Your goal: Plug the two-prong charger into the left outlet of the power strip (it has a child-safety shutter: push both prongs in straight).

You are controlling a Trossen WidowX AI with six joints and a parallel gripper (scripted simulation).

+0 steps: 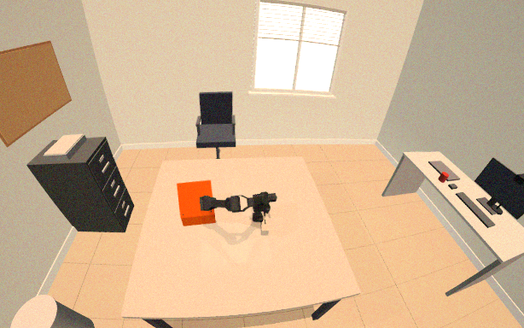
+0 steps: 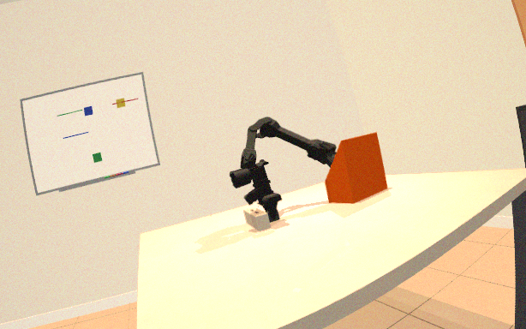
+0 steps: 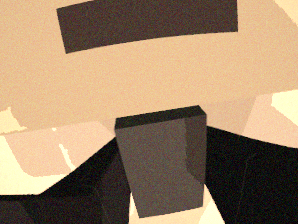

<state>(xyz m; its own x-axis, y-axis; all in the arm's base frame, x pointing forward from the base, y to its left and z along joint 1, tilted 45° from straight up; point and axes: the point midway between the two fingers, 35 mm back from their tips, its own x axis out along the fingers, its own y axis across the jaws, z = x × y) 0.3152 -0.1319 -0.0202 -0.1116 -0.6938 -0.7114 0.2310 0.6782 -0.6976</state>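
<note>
Right now my gripper tip is 20 mm short of the two-prong charger and 10 mm below it.
</note>
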